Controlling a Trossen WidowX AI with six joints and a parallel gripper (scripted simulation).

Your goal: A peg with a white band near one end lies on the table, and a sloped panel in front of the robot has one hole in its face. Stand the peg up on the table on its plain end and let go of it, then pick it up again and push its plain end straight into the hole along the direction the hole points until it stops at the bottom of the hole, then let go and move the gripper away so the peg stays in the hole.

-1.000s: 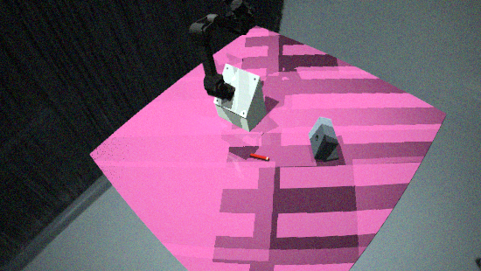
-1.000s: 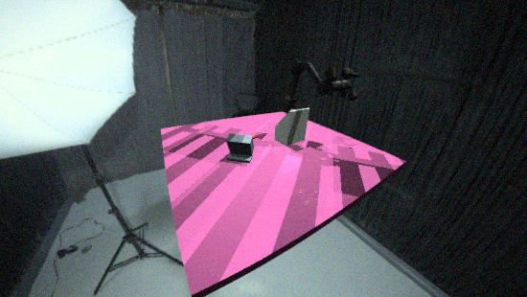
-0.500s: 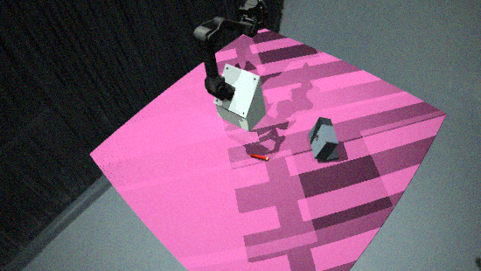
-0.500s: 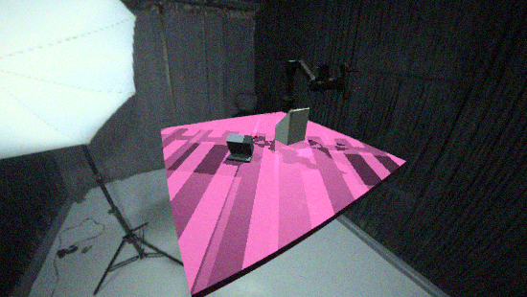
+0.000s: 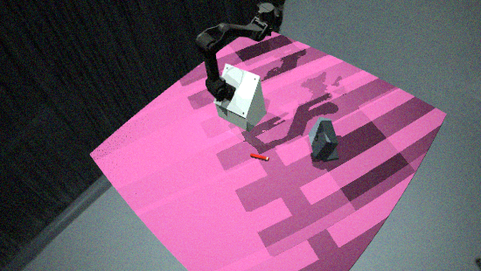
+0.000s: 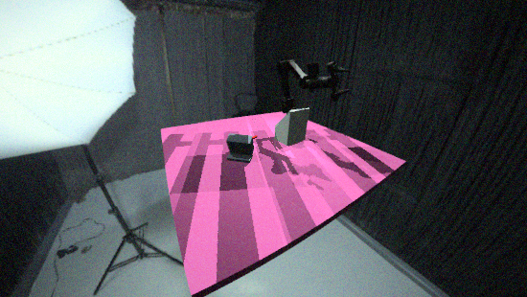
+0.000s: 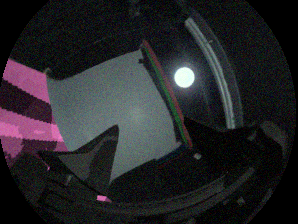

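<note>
Right now my gripper tip is 510 mm to the left of the peg, 440 mm above it and 240 mm short of it. Round my gripper tip: grey sloped panel 410 mm ahead, 380 mm below, 330 mm to the right.
</note>
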